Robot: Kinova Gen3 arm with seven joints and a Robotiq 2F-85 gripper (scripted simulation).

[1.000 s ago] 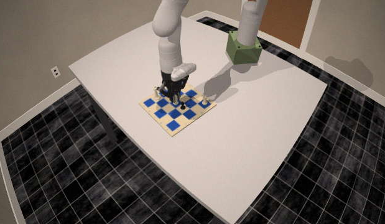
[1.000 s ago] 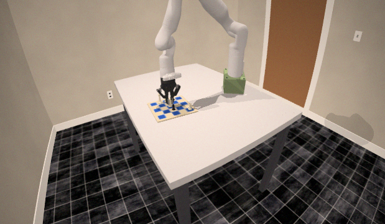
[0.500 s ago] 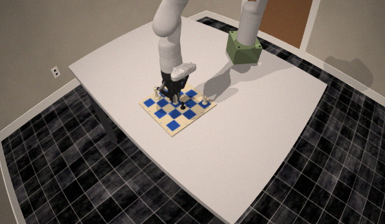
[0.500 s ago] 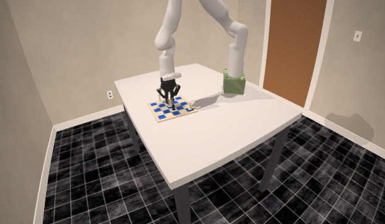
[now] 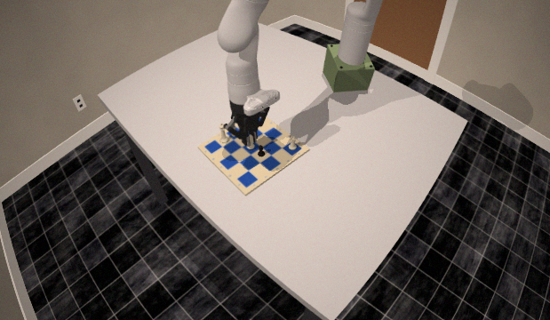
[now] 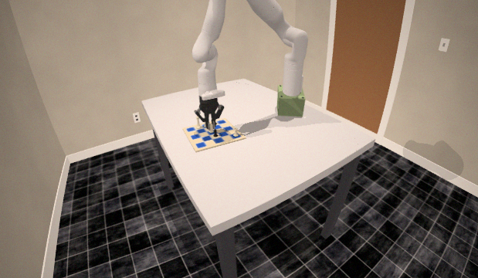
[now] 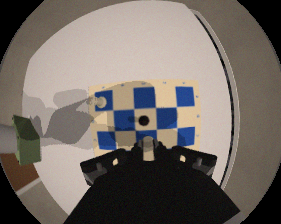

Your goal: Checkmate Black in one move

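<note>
The chessboard lies 40 mm below my hand. Round my hand: white pawn (70 mm to the right, 20 mm below); black pawn (40 mm to the left, 20 mm below); tall white piece (70 mm to the right, 30 mm ahead, 10 mm below).
</note>
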